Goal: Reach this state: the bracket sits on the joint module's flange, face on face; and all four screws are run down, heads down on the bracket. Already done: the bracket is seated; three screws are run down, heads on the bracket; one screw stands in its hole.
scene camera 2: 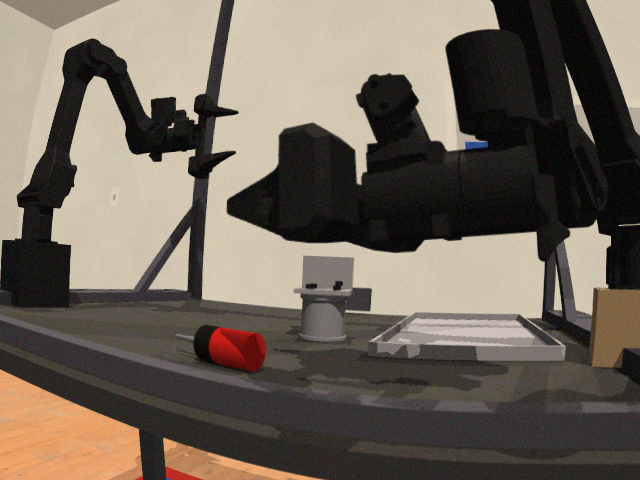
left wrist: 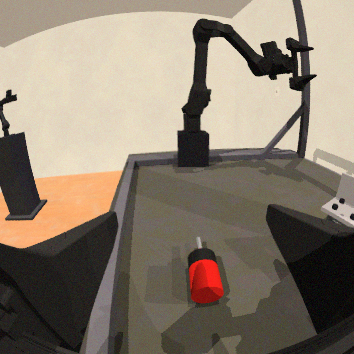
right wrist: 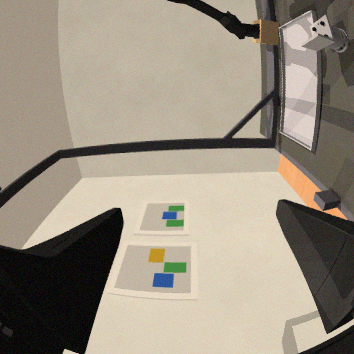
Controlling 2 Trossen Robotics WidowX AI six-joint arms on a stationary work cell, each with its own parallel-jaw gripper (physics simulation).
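Frame: origin at the left arm's base, x down, y ahead, z right, level; centimetres.
Seen in the pictures: left gripper, fingertip midpoint: (scene camera 2: 265, 214) (left wrist: 193, 216); right gripper, fingertip midpoint: (scene camera 2: 236, 131) (left wrist: 314, 60) (right wrist: 202, 212); left arm's base, link origin: (scene camera 2: 637, 289) (right wrist: 256, 30); right arm's base, link origin: (left wrist: 191, 131).
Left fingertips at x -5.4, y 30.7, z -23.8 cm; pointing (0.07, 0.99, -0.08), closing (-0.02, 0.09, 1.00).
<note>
Pixels of each thing's middle, then the offset from my left fingertips to it.
- grey bracket, body centre: (scene camera 2: 325, 276) (left wrist: 349, 200) (right wrist: 315, 30) dy +9.7, dx +4.9, dz +24.2 cm
- light grey joint module, body centre: (scene camera 2: 323, 314) (right wrist: 330, 36) dy +9.7, dx +9.9, dz +24.2 cm
- right-hand group, body centre: (scene camera 2: 339, 287) dy +8.9, dx +6.3, dz +26.6 cm
- black screwdriver, body centre: (scene camera 2: 212, 344) (left wrist: 201, 262) dy +6.9, dx +11.4, dz +1.3 cm
- shallow grey tray, body centre: (scene camera 2: 468, 329) (right wrist: 298, 78) dy -6.7, dx +12.3, dz +39.1 cm
- tan block, body centre: (scene camera 2: 635, 324) (right wrist: 264, 32) dy -30.7, dx +9.2, dz +23.8 cm
- small dark box, body centre: (scene camera 2: 358, 299) (right wrist: 325, 199) dy +24.3, dx +9.9, dz +61.3 cm
The grey bracket (scene camera 2: 327, 271) (left wrist: 346, 187) (right wrist: 316, 43) sits on top of the light grey joint module (scene camera 2: 323, 319) (right wrist: 341, 39), its plate upright. Dark screw heads show on its flat part; in the scene view the right-hand group (scene camera 2: 338, 284) reaches a little higher than the left-hand one (scene camera 2: 311, 285). Which screw stands up I cannot tell. The red and black screwdriver (scene camera 2: 235, 348) (left wrist: 205, 280) lies on its side on the table near the front edge. My left gripper (scene camera 2: 242, 205) (left wrist: 193, 216) is open and empty, above the table. My right gripper (scene camera 2: 236, 132) (left wrist: 314, 60) (right wrist: 202, 212) is open and empty, raised far from the module.
A shallow grey tray (scene camera 2: 516, 353) (right wrist: 318, 95) lies beside the module. A tan block (scene camera 2: 610, 330) (right wrist: 268, 32) stands under the left arm's base. A small dark box (scene camera 2: 360, 299) (right wrist: 326, 200) shows beyond the module. A frame post (scene camera 2: 197, 232) rises behind the right gripper.
</note>
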